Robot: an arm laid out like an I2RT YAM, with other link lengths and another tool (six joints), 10 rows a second.
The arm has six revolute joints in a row. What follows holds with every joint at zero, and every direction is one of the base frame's.
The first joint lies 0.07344 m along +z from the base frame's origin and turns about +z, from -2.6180 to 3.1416 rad.
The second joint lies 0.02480 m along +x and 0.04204 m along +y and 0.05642 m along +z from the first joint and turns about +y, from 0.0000 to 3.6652 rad.
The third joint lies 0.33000 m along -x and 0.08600 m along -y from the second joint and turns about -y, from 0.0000 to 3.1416 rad.
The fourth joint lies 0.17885 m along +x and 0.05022 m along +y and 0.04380 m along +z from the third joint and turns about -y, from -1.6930 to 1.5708 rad.
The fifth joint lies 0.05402 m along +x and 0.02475 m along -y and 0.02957 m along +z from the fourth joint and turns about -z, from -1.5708 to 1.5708 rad.
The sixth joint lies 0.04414 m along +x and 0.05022 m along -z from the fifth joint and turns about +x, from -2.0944 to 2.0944 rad.
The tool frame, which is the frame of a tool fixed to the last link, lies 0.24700 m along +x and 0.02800 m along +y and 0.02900 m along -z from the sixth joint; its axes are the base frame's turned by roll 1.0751, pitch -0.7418 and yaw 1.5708 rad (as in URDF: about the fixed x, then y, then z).
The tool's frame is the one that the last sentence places.
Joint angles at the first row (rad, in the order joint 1, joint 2, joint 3, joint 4, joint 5, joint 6):
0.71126 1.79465 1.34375 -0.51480 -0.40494 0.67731
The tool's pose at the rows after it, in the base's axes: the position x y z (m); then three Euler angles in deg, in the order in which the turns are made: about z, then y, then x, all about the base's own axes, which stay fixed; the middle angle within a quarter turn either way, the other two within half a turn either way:
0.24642 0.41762 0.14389 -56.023 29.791 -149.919
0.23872 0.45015 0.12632 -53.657 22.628 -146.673
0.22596 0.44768 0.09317 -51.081 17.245 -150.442
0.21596 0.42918 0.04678 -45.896 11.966 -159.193
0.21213 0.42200 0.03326 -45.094 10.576 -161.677
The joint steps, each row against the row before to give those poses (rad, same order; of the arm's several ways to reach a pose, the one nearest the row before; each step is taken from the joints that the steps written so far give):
0.00001 0.08775 0.00005 0.13805 -0.09192 0.01297
0.00000 0.12779 -0.00005 0.11716 -0.13124 0.06714
0.00000 0.07896 0.00003 -0.02751 -0.03089 0.00649
-0.00039 0.07629 -0.00005 -0.07967 0.03509 0.03357
0.00000 0.02175 0.00003 -0.02560 0.01373 -0.00001

